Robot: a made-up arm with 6 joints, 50 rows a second.
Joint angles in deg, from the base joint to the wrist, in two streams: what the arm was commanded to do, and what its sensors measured. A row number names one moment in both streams.
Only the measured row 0 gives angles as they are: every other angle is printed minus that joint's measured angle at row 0.
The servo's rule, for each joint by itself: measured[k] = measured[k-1] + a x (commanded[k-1-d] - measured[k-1]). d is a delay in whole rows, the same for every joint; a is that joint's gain. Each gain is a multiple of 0.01, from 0.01 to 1. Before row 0 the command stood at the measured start. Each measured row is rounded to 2 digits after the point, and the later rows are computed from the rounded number. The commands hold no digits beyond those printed.
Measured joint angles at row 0:
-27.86, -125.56, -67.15, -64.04, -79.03, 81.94
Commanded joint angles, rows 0 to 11:
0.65, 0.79, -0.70, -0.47, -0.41, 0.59
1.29, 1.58, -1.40, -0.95, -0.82, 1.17
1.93, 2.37, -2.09, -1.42, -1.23, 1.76
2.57, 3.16, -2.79, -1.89, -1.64, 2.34
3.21, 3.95, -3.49, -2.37, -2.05, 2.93
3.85, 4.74, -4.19, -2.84, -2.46, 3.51
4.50, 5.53, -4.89, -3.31, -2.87, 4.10
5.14, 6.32, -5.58, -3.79, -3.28, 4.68
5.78, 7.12, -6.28, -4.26, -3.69, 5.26
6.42, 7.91, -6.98, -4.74, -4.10, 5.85
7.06, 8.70, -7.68, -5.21, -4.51, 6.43
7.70, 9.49, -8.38, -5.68, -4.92, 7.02
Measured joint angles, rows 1 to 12:
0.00, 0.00, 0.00, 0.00, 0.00, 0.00
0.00, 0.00, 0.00, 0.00, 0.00, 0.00
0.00, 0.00, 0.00, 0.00, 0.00, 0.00
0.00, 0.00, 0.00, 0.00, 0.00, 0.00
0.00, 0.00, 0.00, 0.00, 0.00, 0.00
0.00, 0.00, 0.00, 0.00, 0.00, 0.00
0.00, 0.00, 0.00, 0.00, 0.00, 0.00
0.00, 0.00, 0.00, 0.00, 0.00, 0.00
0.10, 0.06, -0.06, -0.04, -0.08, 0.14
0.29, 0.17, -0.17, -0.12, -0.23, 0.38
0.55, 0.32, -0.32, -0.24, -0.43, 0.70
0.87, 0.52, -0.52, -0.39, -0.67, 1.08
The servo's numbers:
d 8
a 0.16 0.07 0.08 0.09 0.20 0.23

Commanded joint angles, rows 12 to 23:
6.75, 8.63, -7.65, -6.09, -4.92, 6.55
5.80, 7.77, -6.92, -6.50, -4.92, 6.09
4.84, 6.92, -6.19, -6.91, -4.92, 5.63
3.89, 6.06, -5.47, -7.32, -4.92, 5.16
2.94, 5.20, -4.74, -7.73, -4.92, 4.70
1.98, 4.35, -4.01, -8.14, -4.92, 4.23
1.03, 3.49, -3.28, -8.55, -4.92, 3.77
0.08, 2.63, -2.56, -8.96, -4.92, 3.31
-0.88, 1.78, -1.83, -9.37, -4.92, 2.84
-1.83, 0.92, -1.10, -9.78, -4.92, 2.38
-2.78, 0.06, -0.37, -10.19, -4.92, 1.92
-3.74, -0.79, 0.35, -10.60, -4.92, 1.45
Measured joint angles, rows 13 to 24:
1.24, 0.76, -0.76, -0.57, -0.95, 1.51
1.66, 1.04, -1.03, -0.77, -1.25, 1.97
2.11, 1.35, -1.34, -1.00, -1.57, 2.46
2.59, 1.70, -1.68, -1.25, -1.91, 2.97
3.10, 2.08, -2.05, -1.52, -2.27, 3.50
3.63, 2.49, -2.44, -1.81, -2.64, 4.04
4.18, 2.92, -2.86, -2.12, -3.01, 4.59
4.74, 3.38, -3.30, -2.44, -3.39, 5.15
5.06, 3.75, -3.65, -2.77, -3.70, 5.47
5.18, 4.03, -3.91, -3.11, -3.94, 5.61
5.13, 4.23, -4.09, -3.45, -4.14, 5.61
4.93, 4.36, -4.20, -3.80, -4.30, 5.51

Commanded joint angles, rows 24 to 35:
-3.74, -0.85, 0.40, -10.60, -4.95, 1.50
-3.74, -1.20, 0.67, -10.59, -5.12, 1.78
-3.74, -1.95, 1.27, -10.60, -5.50, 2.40
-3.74, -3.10, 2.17, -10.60, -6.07, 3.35
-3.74, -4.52, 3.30, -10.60, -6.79, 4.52
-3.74, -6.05, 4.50, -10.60, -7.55, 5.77
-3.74, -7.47, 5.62, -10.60, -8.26, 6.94
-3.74, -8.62, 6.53, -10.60, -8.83, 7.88
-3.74, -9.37, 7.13, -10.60, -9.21, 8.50
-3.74, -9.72, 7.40, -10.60, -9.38, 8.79
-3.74, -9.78, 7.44, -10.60, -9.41, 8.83
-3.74, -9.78, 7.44, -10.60, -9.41, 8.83
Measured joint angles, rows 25 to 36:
4.61, 4.42, -4.24, -4.15, -4.42, 5.32
4.19, 4.42, -4.22, -4.51, -4.52, 5.07
3.68, 4.35, -4.14, -4.87, -4.60, 4.77
3.10, 4.23, -4.01, -5.24, -4.66, 4.43
2.46, 4.06, -3.84, -5.61, -4.71, 4.06
1.77, 3.84, -3.62, -5.99, -4.75, 3.67
1.04, 3.58, -3.36, -6.37, -4.78, 3.27
0.28, 3.27, -3.06, -6.75, -4.81, 2.85
-0.36, 2.98, -2.78, -7.10, -4.84, 2.54
-0.90, 2.69, -2.50, -7.41, -4.90, 2.37
-1.35, 2.37, -2.20, -7.70, -5.02, 2.38
-1.73, 1.99, -1.85, -7.96, -5.23, 2.60

